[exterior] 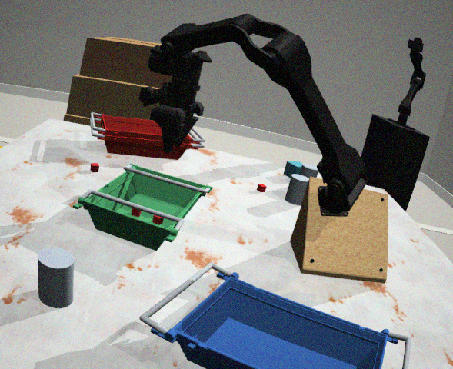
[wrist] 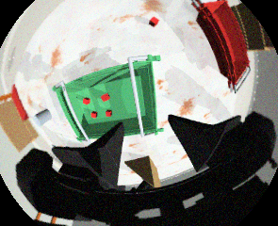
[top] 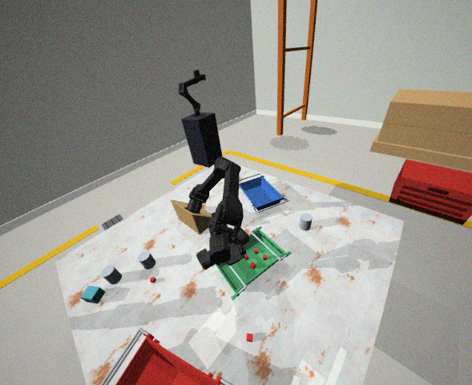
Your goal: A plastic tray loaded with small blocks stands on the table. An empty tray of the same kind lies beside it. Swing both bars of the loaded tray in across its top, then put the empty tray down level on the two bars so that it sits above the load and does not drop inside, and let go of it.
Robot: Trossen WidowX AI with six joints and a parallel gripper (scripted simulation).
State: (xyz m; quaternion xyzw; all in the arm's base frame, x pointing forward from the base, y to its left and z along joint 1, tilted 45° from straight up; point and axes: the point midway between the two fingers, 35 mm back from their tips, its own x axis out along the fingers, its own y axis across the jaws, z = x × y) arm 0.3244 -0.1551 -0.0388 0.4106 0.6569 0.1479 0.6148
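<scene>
My gripper tip is now 510 mm to the right of the blue tray, 150 mm past it and 80 mm above it. From my gripper tip the other things lie so: teal block 440 mm behind, 390 mm to the right, 110 mm below.
</scene>
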